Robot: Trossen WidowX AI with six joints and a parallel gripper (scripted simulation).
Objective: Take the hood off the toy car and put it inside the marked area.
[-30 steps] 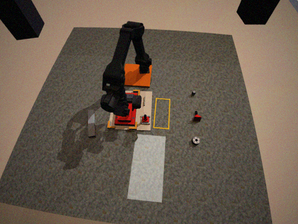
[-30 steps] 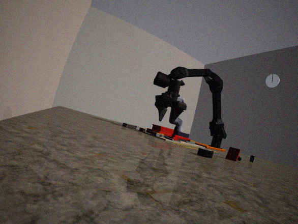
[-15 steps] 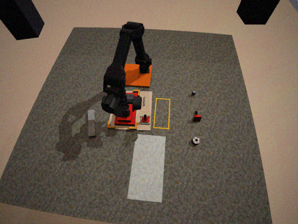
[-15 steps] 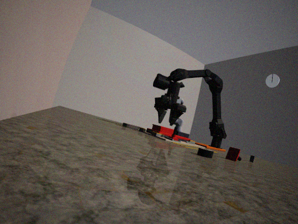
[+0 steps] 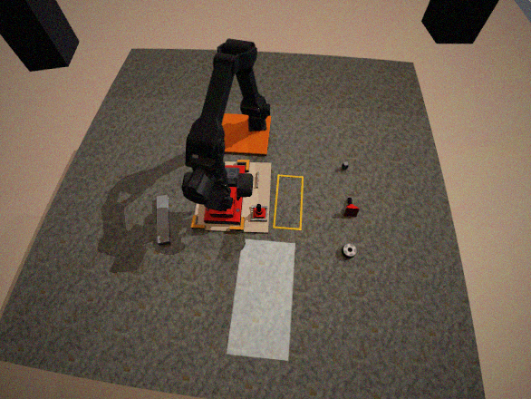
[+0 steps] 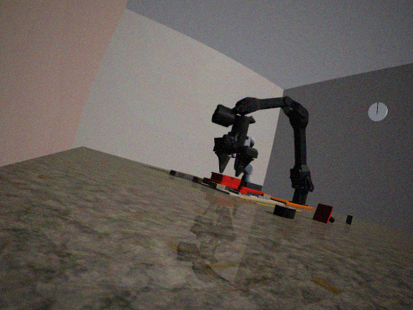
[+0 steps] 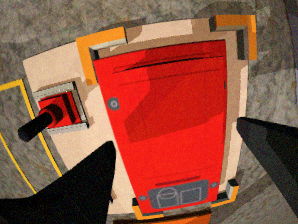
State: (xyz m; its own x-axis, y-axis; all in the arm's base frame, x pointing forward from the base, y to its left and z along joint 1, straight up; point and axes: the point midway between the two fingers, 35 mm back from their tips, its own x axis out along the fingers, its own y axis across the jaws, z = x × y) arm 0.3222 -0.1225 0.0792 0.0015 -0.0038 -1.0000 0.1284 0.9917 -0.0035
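Now: the grey mount 30 mm ahead of my gripper tip, 100 mm to the left of it and 20 mm below it. Also, from my gripper tip: grey bar: 30 mm ahead, 190 mm to the right, 40 mm below.
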